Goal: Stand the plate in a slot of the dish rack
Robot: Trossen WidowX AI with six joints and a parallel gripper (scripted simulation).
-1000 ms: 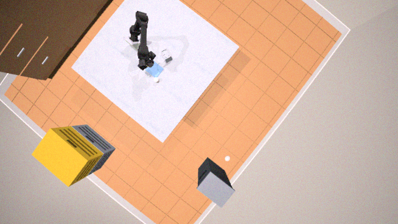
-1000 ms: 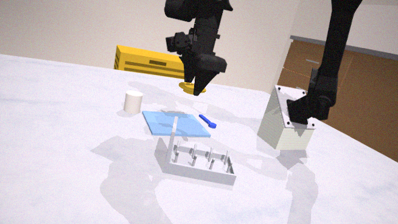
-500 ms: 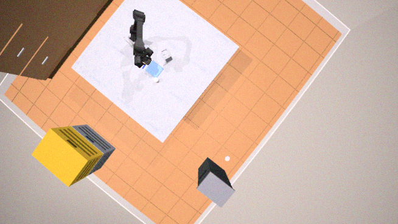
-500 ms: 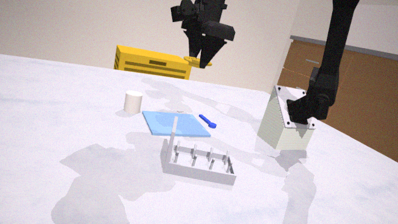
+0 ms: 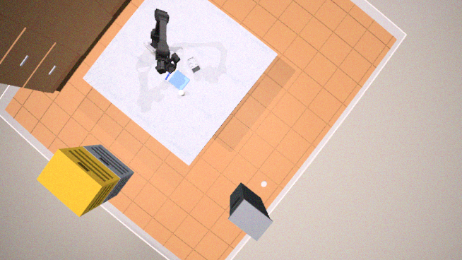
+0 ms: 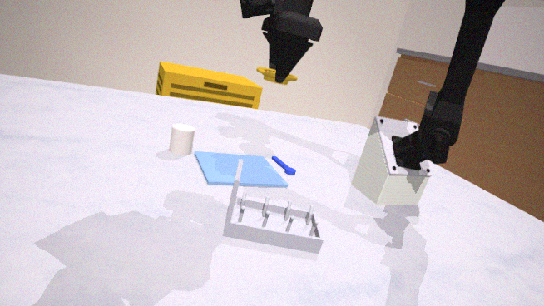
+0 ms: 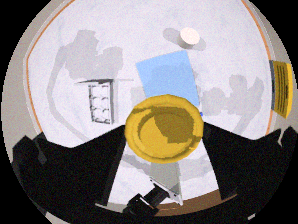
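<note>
Now: the grey dish rack 10 mm ahead of my gripper tip, 160 mm to the left of it and 160 mm below it. The rest, counted from my gripper tip: blue spoon: 90 mm behind, 60 mm to the right, 180 mm below; then white cup: 120 mm ahead, 100 mm to the right, 160 mm below; then yellow plate: 10 mm above.
</note>
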